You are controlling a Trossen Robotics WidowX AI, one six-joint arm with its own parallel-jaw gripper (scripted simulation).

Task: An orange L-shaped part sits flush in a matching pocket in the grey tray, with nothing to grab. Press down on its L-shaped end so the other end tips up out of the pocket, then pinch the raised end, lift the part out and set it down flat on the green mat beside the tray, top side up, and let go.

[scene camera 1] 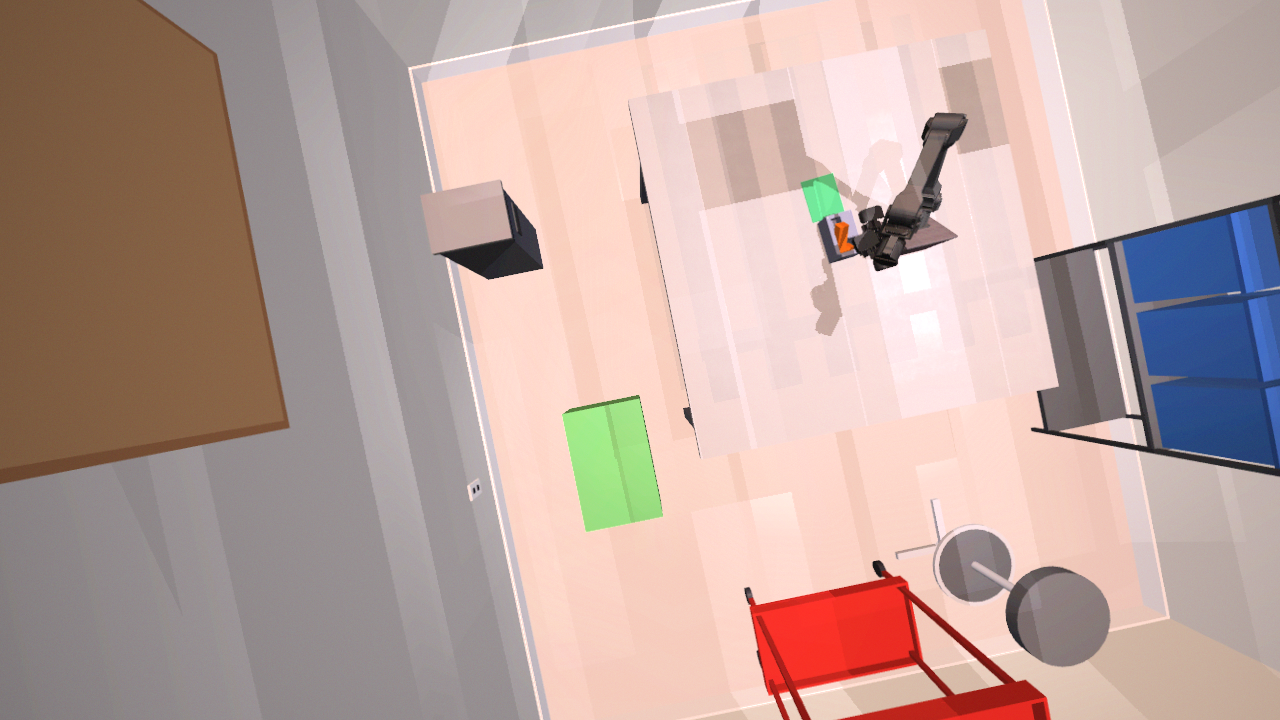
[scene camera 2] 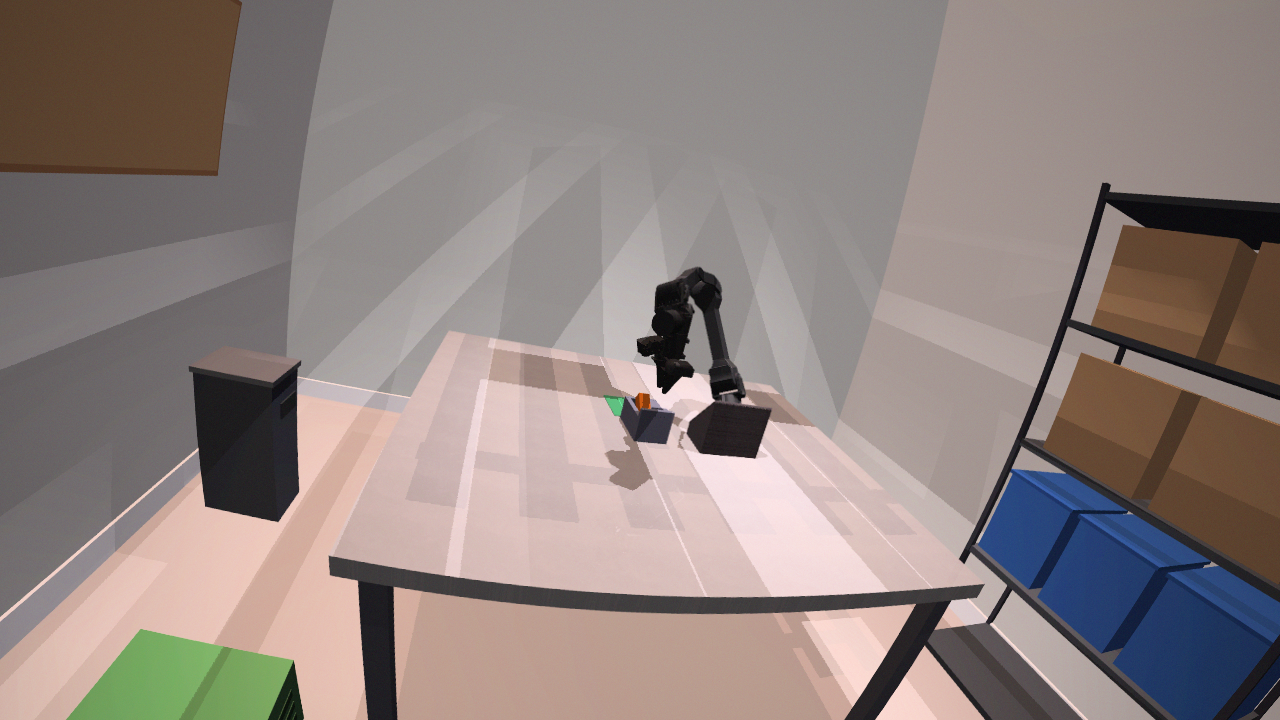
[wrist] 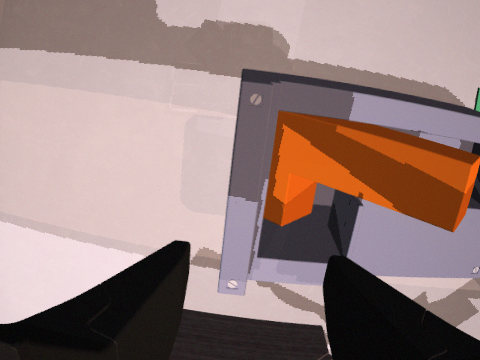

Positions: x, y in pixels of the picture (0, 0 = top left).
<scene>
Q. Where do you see a green mat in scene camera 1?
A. At 822, 196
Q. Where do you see an orange L-shaped part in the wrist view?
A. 418, 177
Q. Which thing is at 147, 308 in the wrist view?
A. The gripper.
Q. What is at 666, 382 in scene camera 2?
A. The gripper.
</scene>
